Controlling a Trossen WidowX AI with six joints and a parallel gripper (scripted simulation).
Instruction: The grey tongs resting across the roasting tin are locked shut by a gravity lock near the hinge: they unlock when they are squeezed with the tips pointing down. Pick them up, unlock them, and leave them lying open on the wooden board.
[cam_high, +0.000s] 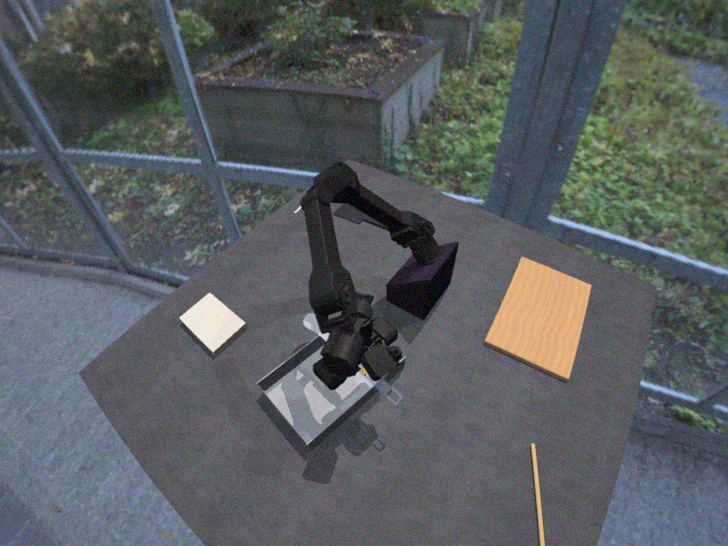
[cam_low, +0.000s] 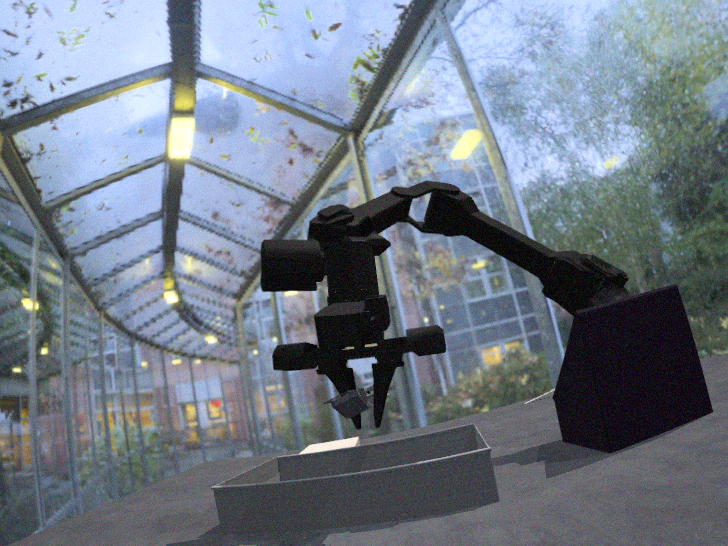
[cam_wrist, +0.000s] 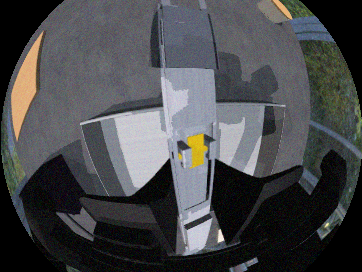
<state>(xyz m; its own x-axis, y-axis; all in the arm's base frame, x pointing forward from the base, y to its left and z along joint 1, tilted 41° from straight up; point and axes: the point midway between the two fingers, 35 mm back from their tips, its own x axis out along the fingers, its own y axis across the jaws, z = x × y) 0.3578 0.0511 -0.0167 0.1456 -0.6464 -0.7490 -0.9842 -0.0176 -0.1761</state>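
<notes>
The wooden board lies 490 mm behind my gripper tip, 270 mm to the left of it and 90 mm below it. From my gripper tip the other things lie so: grey roasting tin: 70 mm below, 60 mm to the right, 20 mm ahead; cream block: 440 mm to the right, 130 mm ahead, 80 mm below; yellow lock piece: 40 mm above, 30 mm to the left.
</notes>
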